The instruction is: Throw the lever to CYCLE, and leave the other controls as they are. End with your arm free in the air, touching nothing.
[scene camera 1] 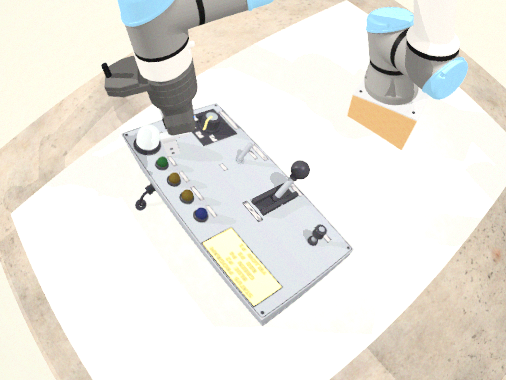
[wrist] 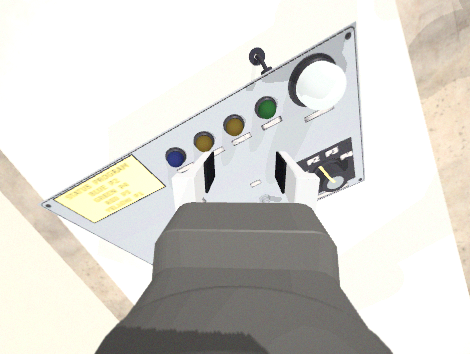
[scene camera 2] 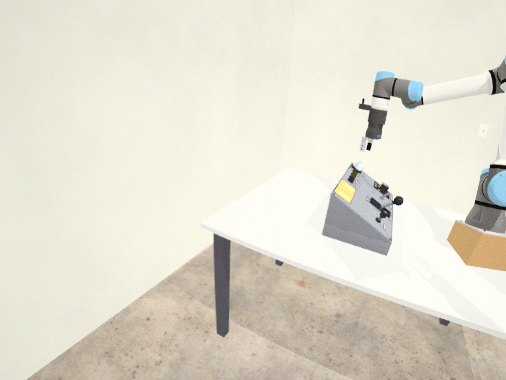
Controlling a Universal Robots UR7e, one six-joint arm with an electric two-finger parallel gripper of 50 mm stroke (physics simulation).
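Frame: origin at the arm's base, x ahead, y left, z up, level; metres.
Seen in the pictures: gripper, between the fingertips: [scene camera 1: 172, 139] [wrist: 244, 164] [scene camera 2: 365, 150]; arm's base, origin of its link: [scene camera 1: 391, 85] [scene camera 2: 484, 227].
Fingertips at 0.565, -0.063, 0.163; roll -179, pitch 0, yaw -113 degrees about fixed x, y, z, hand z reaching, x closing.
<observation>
Pixels of each thing's middle, then the offset from my fingertips to it, as dx, dy, dz. "spot": a spot on its surface instead.
- dark slot, a spot on its surface: [scene camera 1: 263, 204] spot: -0.100, +0.130, -0.179
- sloped grey console, middle of its body: [wrist: 222, 183] [scene camera 1: 234, 197] [scene camera 2: 366, 200] -0.065, +0.074, -0.200
- white dome, a spot on its surface: [wrist: 321, 85] [scene camera 1: 146, 133] spot: +0.029, -0.102, -0.078
- green button, a spot on its surface: [wrist: 267, 108] [scene camera 1: 160, 160] spot: +0.030, -0.044, -0.105
- blue button, a spot on its surface: [wrist: 175, 158] [scene camera 1: 198, 210] spot: +0.021, +0.094, -0.106
- rotary selector, middle of its body: [wrist: 330, 177] [scene camera 1: 210, 121] [scene camera 2: 383, 187] -0.121, -0.110, -0.177
- small metal toggle, middle of its body: [scene camera 1: 245, 151] -0.139, +0.009, -0.173
- black knob, middle of its body: [scene camera 1: 319, 231] -0.152, +0.249, -0.161
- yellow label, a spot on its surface: [scene camera 1: 242, 266] [wrist: 110, 192] spot: +0.013, +0.226, -0.125
The lever, with a black ball knob [scene camera 1: 300, 170] [scene camera 2: 397, 200], rises from a dark slot [scene camera 1: 263, 204] in the sloped grey console [scene camera 1: 280, 240] [scene camera 2: 350, 225] [wrist: 135, 220]. It leans toward the upper right in scene camera 1; the labels by the slot are too small to read. The lever does not show in the wrist view. My gripper [scene camera 2: 367, 144] [wrist: 244, 164] is open and empty, in the air above the console's upper end, apart from the lever. In scene camera 1 its fingertips are mostly hidden behind its own body.
The console also bears a white dome [scene camera 1: 148, 138] [wrist: 321, 85], a green button [scene camera 1: 162, 163] [wrist: 267, 108], a blue button [scene camera 1: 201, 214] [wrist: 175, 158], amber buttons, a rotary selector [wrist: 334, 179], a small metal toggle [scene camera 1: 244, 153], a black knob [scene camera 1: 320, 231] and a yellow label [scene camera 1: 242, 266] [wrist: 109, 188].
</observation>
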